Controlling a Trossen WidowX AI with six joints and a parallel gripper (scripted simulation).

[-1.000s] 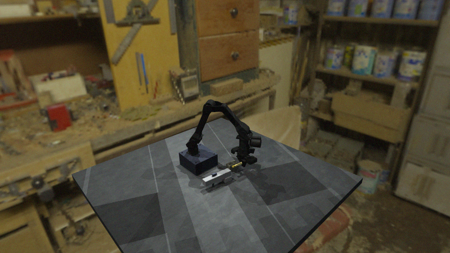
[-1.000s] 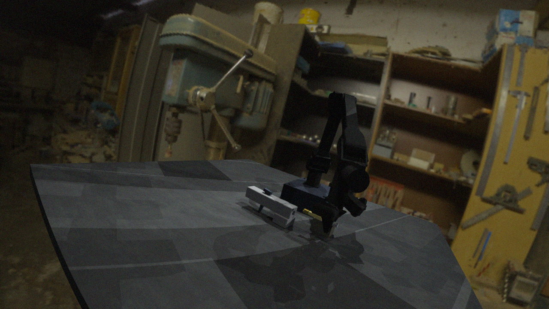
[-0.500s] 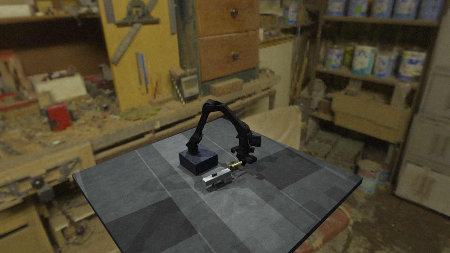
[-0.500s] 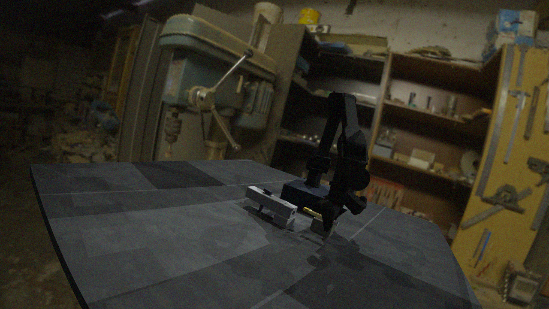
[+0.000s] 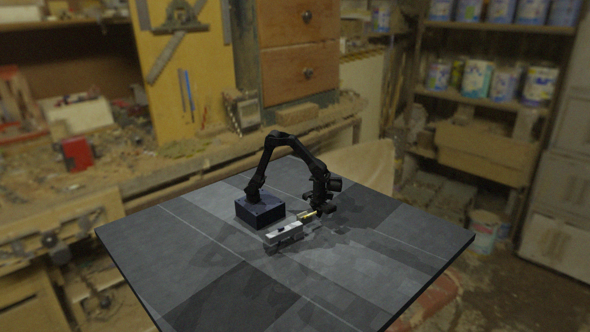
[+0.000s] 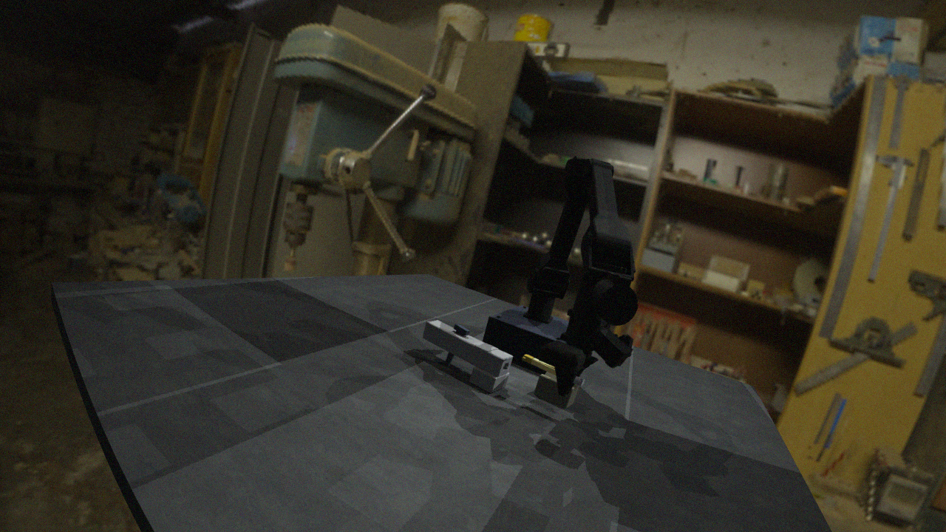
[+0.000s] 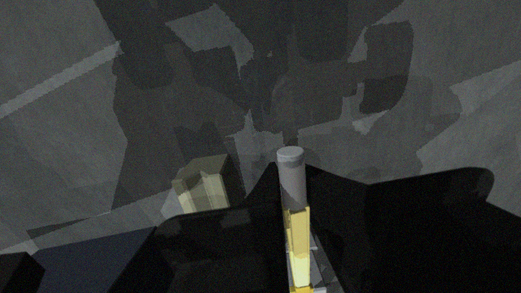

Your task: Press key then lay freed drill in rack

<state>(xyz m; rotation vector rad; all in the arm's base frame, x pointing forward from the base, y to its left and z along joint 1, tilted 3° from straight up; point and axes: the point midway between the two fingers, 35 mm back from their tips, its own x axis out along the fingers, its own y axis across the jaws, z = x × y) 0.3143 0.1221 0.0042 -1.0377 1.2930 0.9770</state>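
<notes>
My gripper tip is 4 cm to the left of the drill, 3 cm below it and 1 cm past it. Round my gripper tip: small dark key: 22 cm to the right, 5 cm behind, 1 cm above; then rack: 7 cm behind, 2 cm to the right, 2 cm below.
</notes>
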